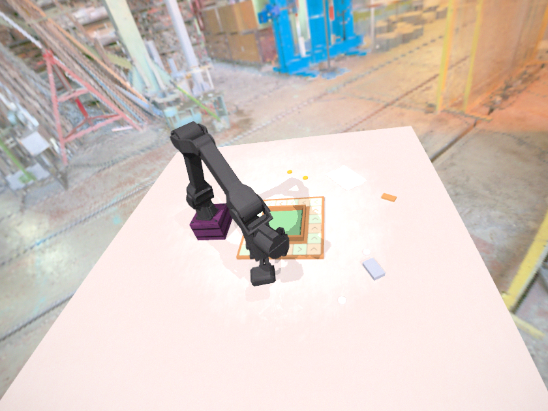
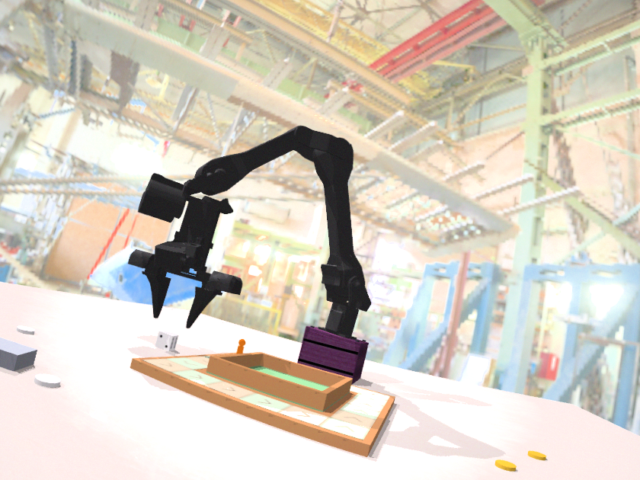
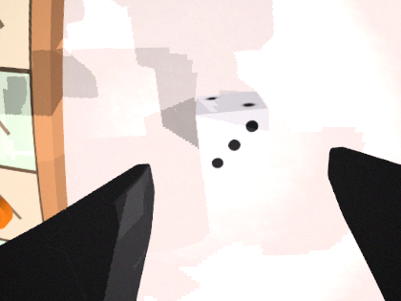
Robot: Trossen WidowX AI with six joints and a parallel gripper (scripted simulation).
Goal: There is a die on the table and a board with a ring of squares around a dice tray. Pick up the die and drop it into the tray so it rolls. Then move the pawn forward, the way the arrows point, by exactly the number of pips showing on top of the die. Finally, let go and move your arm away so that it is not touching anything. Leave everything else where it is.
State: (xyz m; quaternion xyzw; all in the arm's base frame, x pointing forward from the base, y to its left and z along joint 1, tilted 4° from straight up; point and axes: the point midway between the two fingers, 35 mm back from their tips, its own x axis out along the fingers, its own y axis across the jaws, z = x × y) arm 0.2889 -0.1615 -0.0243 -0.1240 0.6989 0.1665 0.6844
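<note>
The orange pawn is 70 mm behind my gripper tip, 90 mm to the left of it and 10 mm below it. From my gripper tip the other things lie so: white sheet 150 mm ahead, 520 mm to the left, 40 mm below; then orange block 320 mm ahead, 410 mm to the left, 40 mm below; then grey block 290 mm ahead, 90 mm to the left, 30 mm below.
</note>
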